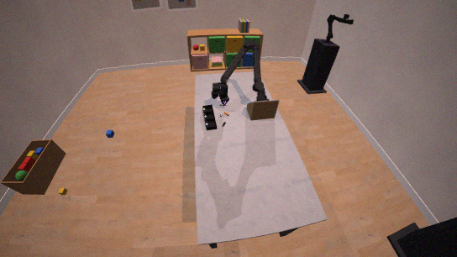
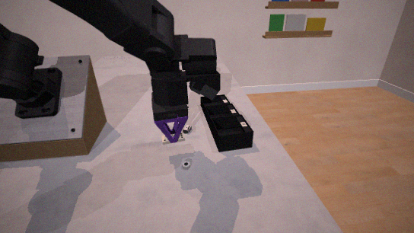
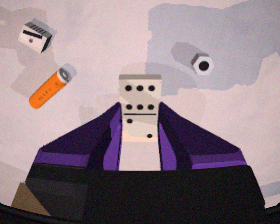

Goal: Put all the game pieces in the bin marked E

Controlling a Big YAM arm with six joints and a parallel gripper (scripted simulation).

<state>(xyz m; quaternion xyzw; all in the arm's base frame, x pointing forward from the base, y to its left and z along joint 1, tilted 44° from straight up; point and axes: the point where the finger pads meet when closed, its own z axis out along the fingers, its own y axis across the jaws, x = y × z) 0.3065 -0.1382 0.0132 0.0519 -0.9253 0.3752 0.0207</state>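
The black three-compartment bin tray is 140 mm ahead of my hand, 120 mm to the left of it and 30 mm below it. The rest, counted from my hand: grey metal nut 50 mm to the right, 50 mm below, 20 mm ahead; cream domino right at my hand; orange battery 80 mm to the left, 40 mm below, 10 mm behind.
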